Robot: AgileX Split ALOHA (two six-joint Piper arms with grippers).
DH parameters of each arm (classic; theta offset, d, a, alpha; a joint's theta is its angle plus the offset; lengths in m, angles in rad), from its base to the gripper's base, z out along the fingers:
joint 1: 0 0.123 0 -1.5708
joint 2: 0.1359 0 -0.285 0
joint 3: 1.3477 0 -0.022 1.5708
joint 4: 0 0.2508 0 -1.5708
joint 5: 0 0 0.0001 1.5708
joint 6: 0 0.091 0 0
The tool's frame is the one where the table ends.
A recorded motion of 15 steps. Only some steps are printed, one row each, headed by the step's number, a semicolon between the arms.
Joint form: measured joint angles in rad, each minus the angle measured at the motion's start. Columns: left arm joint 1, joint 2, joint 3, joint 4, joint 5, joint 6; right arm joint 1, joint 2, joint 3, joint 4, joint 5, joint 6.
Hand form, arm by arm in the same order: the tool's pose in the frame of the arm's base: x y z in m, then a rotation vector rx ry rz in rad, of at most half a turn. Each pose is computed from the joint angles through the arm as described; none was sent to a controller.
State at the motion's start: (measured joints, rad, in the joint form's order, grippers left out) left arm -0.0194 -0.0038 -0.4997 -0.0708 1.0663 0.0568; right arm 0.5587 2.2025 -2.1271 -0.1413 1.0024 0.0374
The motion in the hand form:
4: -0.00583 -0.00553 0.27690 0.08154 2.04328 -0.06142; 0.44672 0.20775 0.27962 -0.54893 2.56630 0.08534
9: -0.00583 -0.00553 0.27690 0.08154 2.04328 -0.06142; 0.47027 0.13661 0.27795 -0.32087 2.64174 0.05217
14: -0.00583 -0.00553 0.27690 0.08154 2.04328 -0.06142; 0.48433 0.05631 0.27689 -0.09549 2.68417 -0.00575
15: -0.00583 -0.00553 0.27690 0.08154 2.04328 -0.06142; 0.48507 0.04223 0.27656 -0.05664 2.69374 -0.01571
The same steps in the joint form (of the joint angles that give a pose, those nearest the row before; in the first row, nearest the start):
4: 0.0000 0.0000 0.0000 0.0000 0.0000 0.0000; -0.1131 0.0000 -0.0224 0.0784 0.0863 0.0012
9: 0.0000 0.0000 0.0000 0.0000 0.0000 0.0000; -0.2683 0.0000 -0.0225 0.0954 0.1232 0.0209
14: 0.0000 0.0000 0.0000 0.0000 0.0000 0.0000; -0.4350 0.0000 -0.0224 0.0944 0.1491 0.0244
15: 0.0000 0.0000 0.0000 0.0000 0.0000 0.0000; -0.4638 0.0000 -0.0224 0.0944 0.1576 0.0244

